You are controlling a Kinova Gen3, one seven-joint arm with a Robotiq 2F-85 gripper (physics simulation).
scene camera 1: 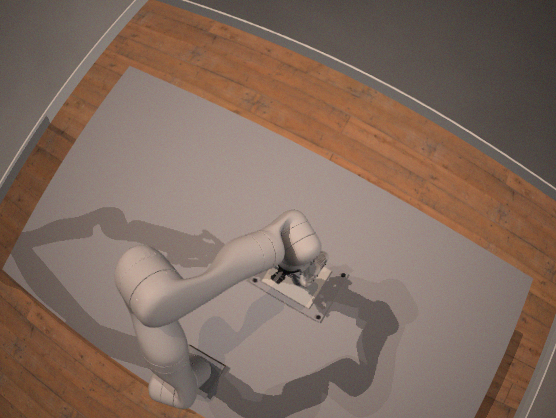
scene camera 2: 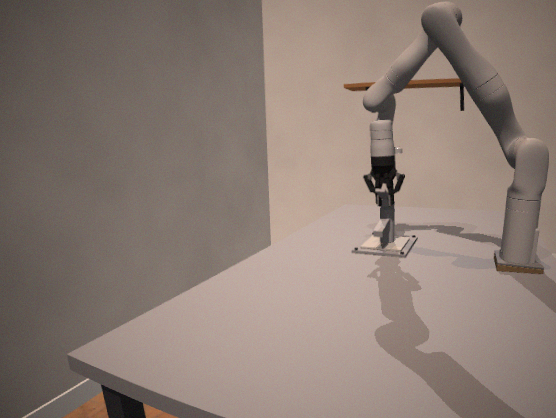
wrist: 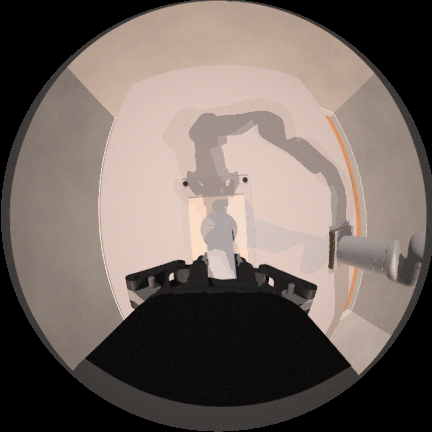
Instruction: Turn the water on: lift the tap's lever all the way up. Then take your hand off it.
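The grey tap stands upright on its base plate. Its short spout sticks out low at the front in scene camera 2. The lever is at the tap's top and looks raised, its pale end between my fingers in the wrist view; its exact angle is hard to tell. My gripper points down over the tap and is shut on the lever. In scene camera 1 the arm hides most of the gripper and tap.
The base plate lies on the grey table, with dark dots at its corners. The arm's base stands to one side. A wooden shelf is on the wall behind the arm.
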